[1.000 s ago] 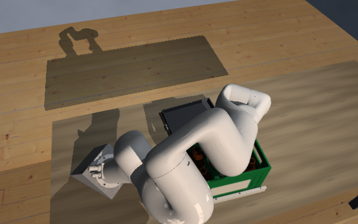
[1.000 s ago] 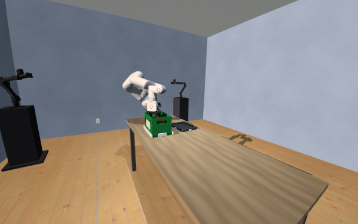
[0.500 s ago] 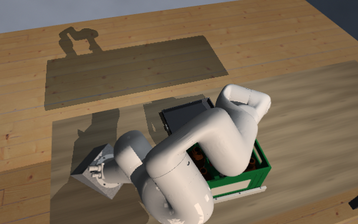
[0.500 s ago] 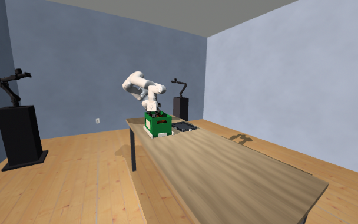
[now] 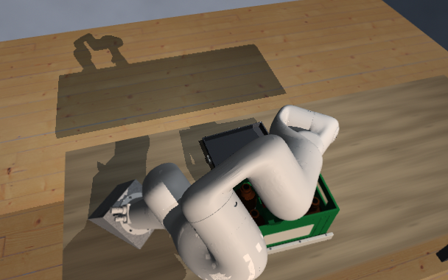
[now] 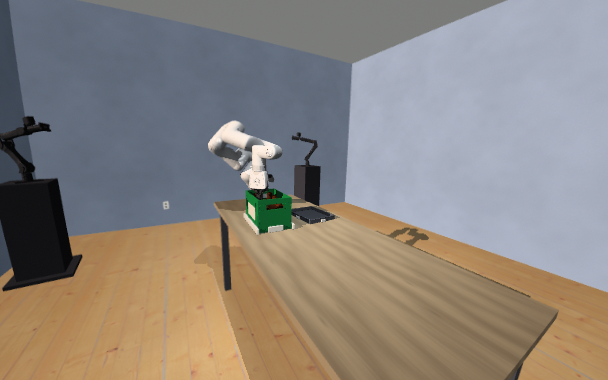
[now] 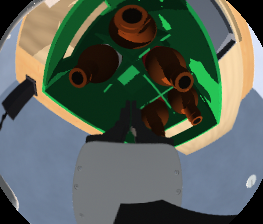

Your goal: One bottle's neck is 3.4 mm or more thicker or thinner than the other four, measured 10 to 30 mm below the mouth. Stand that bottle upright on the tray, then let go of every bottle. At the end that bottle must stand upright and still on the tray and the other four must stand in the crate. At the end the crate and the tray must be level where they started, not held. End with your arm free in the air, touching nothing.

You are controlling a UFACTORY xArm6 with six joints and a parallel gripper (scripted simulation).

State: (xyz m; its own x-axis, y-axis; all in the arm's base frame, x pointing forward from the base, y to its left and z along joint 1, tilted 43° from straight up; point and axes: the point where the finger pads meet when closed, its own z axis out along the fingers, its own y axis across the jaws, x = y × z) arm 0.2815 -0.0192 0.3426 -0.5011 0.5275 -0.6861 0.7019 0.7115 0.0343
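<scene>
Right now my hand is 70 mm above the green crate, 40 mm to the right of it and 10 mm short of it. The rest, counted from my hand: dark tray 340 mm to the left, 150 mm below, 40 mm ahead.
</scene>
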